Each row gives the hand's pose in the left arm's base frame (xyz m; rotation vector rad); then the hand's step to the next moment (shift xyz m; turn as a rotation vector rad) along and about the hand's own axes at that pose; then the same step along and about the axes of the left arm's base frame.
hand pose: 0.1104 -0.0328 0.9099 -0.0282 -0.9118 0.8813
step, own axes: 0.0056 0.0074 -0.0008 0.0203 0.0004 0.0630
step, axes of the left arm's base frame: -0.0026 0.0089 0.0005 -0.0381 -0.0068 0.0537
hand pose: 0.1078 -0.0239 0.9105 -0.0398 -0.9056 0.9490
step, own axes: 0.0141 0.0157 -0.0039 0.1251 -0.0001 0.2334
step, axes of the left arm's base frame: -0.0045 0.0210 0.0004 -0.1274 0.0095 0.2320
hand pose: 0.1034 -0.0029 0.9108 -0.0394 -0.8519 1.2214
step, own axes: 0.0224 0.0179 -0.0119 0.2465 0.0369 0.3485
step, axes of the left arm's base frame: -0.0055 0.0303 -0.0042 -0.2151 0.0780 0.3623
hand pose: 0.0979 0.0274 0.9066 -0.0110 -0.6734 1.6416
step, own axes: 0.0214 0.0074 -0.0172 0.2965 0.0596 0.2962
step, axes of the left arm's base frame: -0.0045 0.0264 -0.0096 -0.2259 0.1445 0.3275
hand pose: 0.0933 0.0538 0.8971 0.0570 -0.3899 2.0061
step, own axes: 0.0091 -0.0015 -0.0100 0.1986 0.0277 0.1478
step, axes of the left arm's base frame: -0.0015 0.0115 -0.0072 -0.1340 0.1168 0.1746
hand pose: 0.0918 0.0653 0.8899 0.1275 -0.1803 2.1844
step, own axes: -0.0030 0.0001 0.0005 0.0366 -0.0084 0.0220
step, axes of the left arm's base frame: 0.0017 -0.0025 0.0000 -0.0138 0.0302 0.0281
